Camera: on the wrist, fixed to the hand. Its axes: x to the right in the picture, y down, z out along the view.
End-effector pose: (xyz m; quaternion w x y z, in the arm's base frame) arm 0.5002 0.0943 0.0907 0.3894 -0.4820 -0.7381 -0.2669
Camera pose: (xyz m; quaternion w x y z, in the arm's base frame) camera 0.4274 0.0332 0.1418 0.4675 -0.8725 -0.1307 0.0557
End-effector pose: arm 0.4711 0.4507 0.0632 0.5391 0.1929 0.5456 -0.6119
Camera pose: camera 0.3645 0.4676 0.0637 0.8026 0.5293 0.2751 0.0011
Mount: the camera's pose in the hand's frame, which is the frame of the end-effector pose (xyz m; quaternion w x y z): 0.0287 -0.0900 -0.0522 0.6842 -0.0384 0.0345 0.7275
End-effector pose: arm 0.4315 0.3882 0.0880 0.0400 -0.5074 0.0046 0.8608
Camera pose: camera 0.4699 0.4772 0.0405 0.6185 0.3750 -0.3406 -0.6007
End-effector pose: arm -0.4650 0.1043 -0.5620 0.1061 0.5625 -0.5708 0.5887
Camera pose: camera -0.4341 0.1601 -0.4749 0.3144 0.0548 0.8187 -0.4774
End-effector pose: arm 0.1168 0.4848 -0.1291 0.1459 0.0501 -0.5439 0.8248
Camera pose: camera 0.1200 0.5707 -0.0638 0.4795 0.3955 0.4352 -0.6513
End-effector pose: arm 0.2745 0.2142 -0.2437 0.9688 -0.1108 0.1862 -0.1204
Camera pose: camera 0.2629 0.1123 -0.2772 0.7397 0.0266 0.2460 0.6257
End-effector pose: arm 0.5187 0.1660 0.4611 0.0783 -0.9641 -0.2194 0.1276
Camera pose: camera 0.5221 0.2540 0.5235 0.0687 0.8266 -0.5490 -0.1026
